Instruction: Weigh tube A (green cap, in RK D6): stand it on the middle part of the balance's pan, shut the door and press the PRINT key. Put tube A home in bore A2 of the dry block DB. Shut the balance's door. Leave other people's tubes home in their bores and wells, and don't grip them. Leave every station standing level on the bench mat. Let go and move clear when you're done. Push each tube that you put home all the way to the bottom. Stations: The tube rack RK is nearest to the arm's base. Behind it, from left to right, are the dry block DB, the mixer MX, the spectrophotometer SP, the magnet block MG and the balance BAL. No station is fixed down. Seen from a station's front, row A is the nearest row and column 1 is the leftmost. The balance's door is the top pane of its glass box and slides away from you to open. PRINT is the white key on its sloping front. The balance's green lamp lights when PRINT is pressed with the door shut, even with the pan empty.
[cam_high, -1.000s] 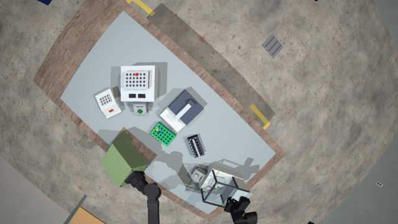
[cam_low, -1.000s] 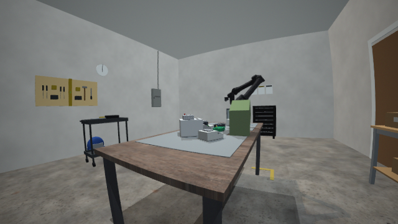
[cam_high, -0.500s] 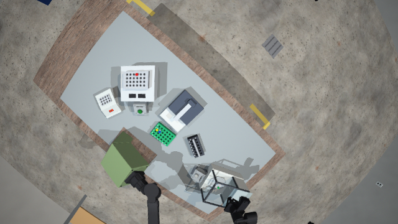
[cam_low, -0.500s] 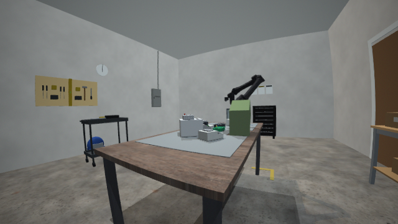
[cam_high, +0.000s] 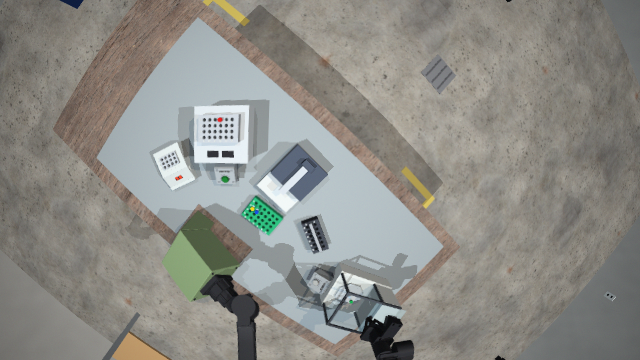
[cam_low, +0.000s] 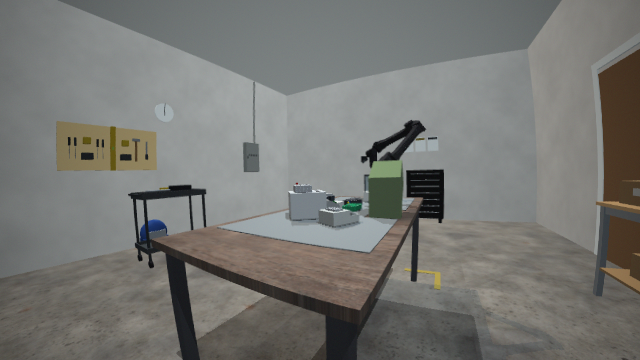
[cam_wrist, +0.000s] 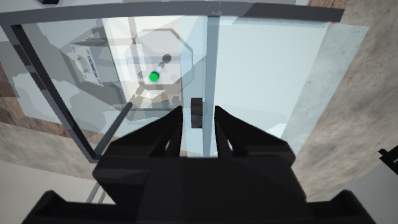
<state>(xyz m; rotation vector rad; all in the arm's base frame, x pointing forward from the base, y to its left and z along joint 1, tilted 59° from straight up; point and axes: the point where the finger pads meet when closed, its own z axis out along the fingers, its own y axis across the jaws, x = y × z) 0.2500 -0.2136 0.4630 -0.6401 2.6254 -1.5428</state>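
Right now the sliding door is 3 cm to the right of my hand, 1 cm below it and 1 cm ahead of it. From my hand the other things lie so: green-capped tube (12 cm below, 6 cm to the left, 2 cm behind); white print key (20 cm to the left, 15 cm below, 7 cm behind); balance pan (14 cm below, 6 cm to the left, 2 cm behind).
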